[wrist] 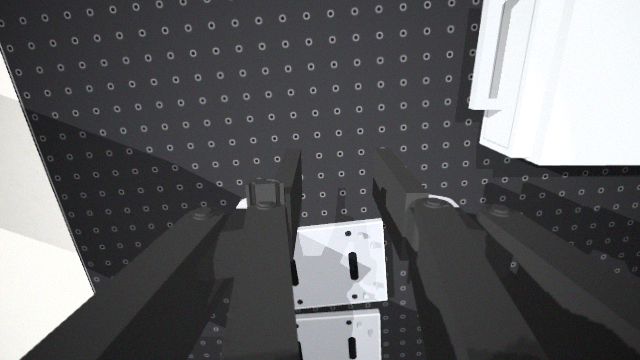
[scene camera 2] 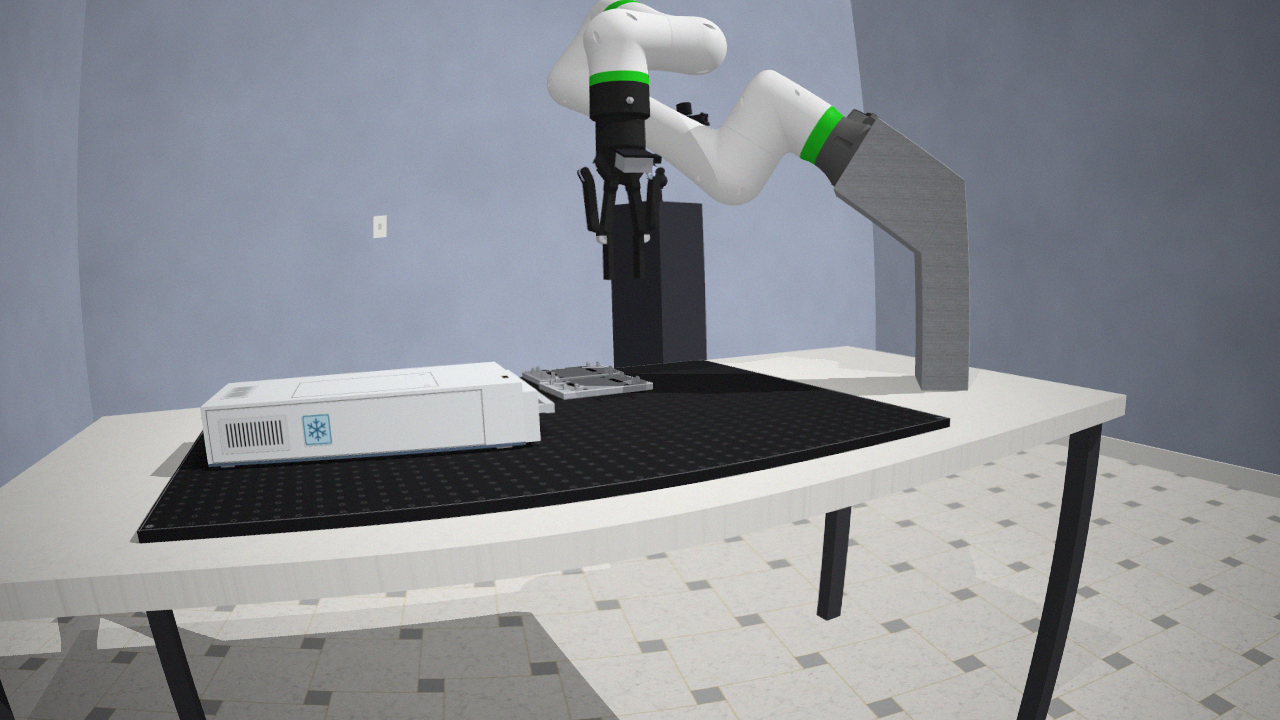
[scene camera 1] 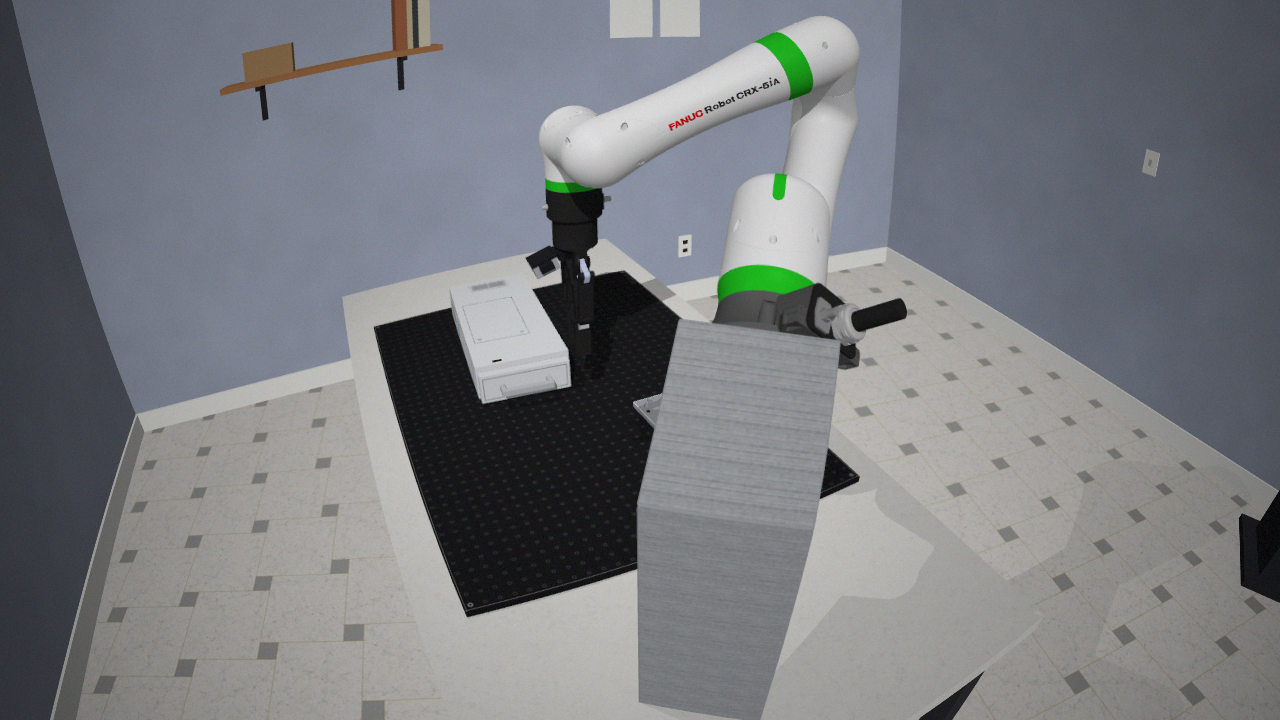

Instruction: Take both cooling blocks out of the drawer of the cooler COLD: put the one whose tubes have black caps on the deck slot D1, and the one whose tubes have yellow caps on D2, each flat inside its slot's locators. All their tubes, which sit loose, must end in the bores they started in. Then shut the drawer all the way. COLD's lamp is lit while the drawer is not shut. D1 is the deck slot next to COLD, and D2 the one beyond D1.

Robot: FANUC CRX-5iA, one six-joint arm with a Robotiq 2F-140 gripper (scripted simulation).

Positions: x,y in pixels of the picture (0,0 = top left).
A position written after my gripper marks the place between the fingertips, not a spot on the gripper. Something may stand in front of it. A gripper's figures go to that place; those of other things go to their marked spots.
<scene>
My gripper (scene camera 2: 624,278): 1.16 m from the lens. A white cooler (scene camera 2: 480,405): 0.95 m from the lens. A deck slot plate (scene camera 2: 590,383) is 1.36 m from the lens. A deck slot plate (scene camera 2: 580,370): 1.51 m from the lens.
</scene>
